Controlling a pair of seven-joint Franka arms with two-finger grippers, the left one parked.
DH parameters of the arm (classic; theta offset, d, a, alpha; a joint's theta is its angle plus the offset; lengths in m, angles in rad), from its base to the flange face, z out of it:
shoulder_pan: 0 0.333 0 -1.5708
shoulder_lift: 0 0 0 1.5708
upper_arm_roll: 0 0.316 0.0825 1.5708
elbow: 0 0 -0.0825 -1.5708
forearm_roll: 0 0.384 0 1.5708
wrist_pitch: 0 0 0.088 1.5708
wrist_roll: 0 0.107 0 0
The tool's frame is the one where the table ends.
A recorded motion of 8 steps. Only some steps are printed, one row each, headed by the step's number.
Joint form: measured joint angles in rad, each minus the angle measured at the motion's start. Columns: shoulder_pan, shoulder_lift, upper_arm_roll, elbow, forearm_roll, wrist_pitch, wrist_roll.
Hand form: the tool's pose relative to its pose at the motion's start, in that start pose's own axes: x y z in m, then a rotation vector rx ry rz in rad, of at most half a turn. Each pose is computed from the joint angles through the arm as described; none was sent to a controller.
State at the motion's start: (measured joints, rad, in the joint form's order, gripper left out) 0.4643 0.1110 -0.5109 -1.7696 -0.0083 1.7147 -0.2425
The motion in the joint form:
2: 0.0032 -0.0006 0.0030 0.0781 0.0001 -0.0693 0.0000
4: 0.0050 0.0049 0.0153 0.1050 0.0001 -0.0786 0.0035
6: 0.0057 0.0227 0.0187 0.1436 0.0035 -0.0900 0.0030
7: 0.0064 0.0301 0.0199 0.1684 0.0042 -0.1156 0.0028
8: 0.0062 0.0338 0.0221 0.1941 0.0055 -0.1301 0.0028
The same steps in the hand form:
2: -0.0017 -0.0037 -0.0317 -0.0026 0.0092 -0.0055
4: 0.0017 -0.0116 -0.0412 -0.0090 0.0210 -0.0158
6: 0.0073 -0.0153 -0.0500 -0.0167 0.0311 -0.0199
7: 0.0076 -0.0174 -0.0559 -0.0179 0.0233 -0.0218
8: 0.0079 -0.0192 -0.0650 -0.0201 0.0309 -0.0237

